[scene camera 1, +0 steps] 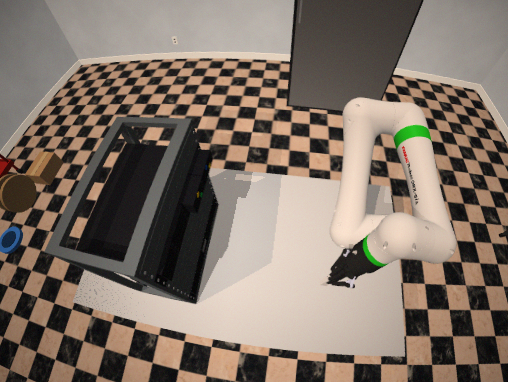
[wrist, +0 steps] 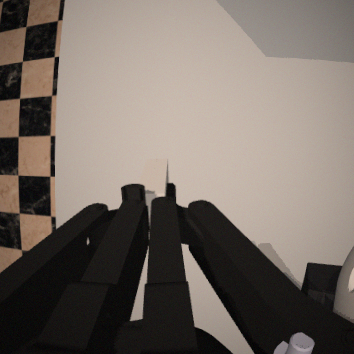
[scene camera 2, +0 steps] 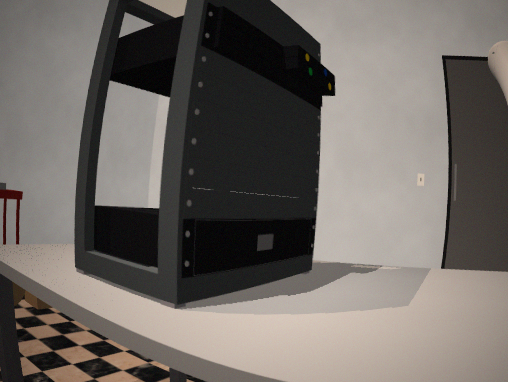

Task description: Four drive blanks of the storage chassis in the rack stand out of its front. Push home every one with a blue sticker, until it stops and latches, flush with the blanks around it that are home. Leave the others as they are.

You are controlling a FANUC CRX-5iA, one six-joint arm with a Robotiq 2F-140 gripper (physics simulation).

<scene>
The pictures show: my gripper and a rack.
My gripper is seen too in the wrist view.
</scene>
